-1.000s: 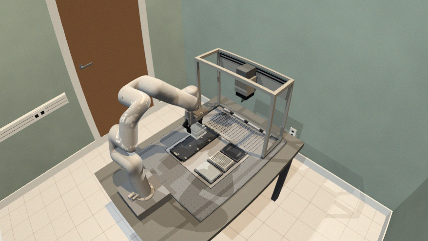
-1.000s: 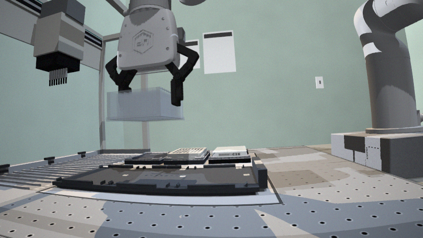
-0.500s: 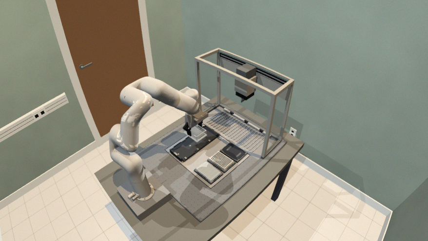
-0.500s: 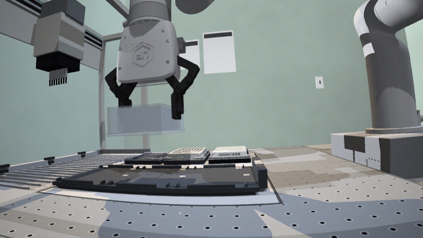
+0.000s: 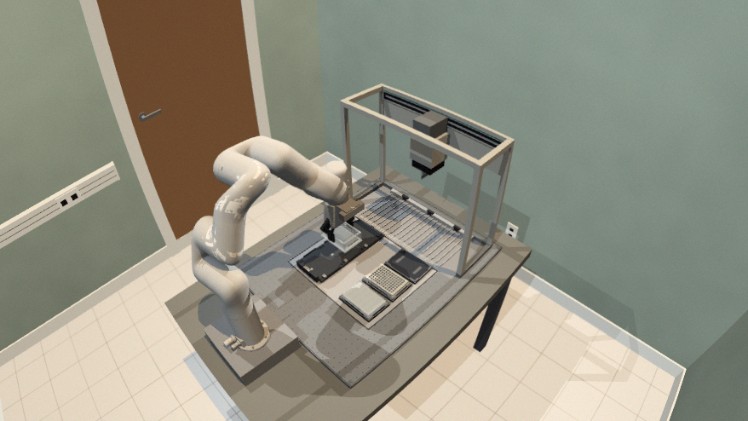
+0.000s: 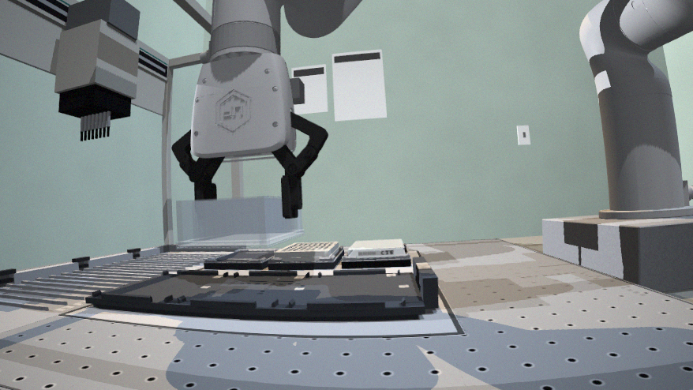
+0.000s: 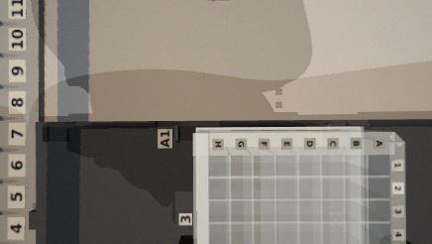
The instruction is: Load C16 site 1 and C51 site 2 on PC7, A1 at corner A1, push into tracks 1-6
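Right now my hand is 10 mm past the carrier PC7 and 70 mm above it. Also, from my hand: 384-well plate C16 (130 mm behind, 220 mm to the right, 70 mm below); then nest S3 (90 mm ahead, 240 mm to the right, 80 mm below); then nest S1 (130 mm behind, 220 mm to the right, 80 mm below).
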